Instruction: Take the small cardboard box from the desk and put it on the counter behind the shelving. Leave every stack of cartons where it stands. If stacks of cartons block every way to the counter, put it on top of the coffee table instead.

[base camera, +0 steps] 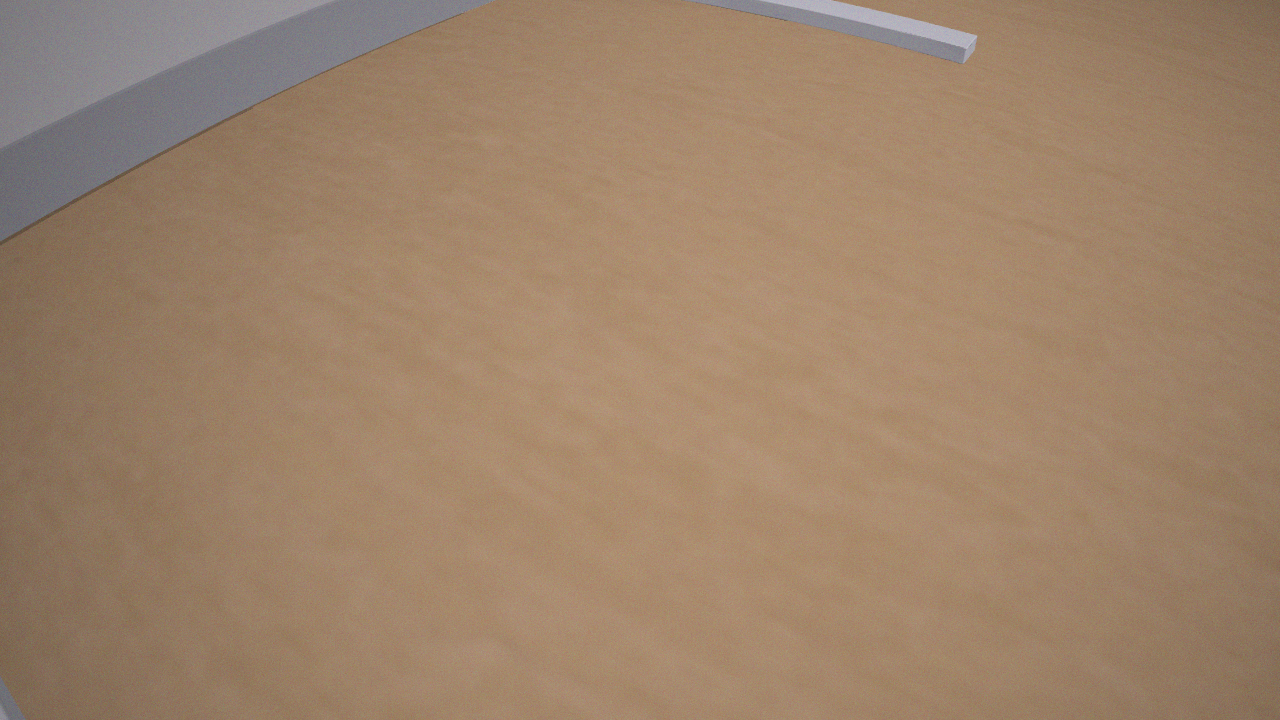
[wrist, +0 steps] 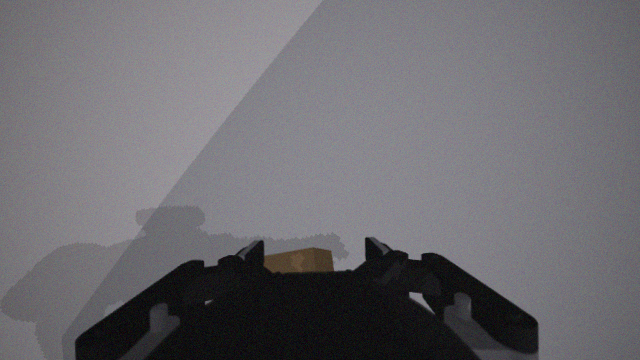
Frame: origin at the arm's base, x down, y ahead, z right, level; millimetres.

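Where they show: gripper, fingertip midpoint: [wrist: 314,250].
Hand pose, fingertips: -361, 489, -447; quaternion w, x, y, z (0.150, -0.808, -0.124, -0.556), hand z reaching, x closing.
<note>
After its pixels a point has its place, as x, y, z.
The small cardboard box [wrist: 298,261] {-374, 480, -455} shows low in the wrist view, brown, beyond the black gripper body that hides its lower part. It lies in the gap between the fingertips, close to the left finger as seen there, with a wider gap to the right finger. My gripper [wrist: 314,250] {-361, 489, -447} is open and holds nothing. How far the box is from the fingertips is hard to tell. A plain grey surface [wrist: 400,125] {-324, 628, -354} fills the wrist view behind them. The counter, the shelving, the carton stacks and the coffee table do not show in these views.
In the base camera view, a grey wall base [base camera: 179,116] {366, 891, -574} runs along the upper left of the tan floor [base camera: 626,358] {396, 477, -13}. A pale bar [base camera: 877,28] {376, 1150, 337} lies on the floor at the top. Shadows of the arm fall across the grey surface at the lower left of the wrist view.
</note>
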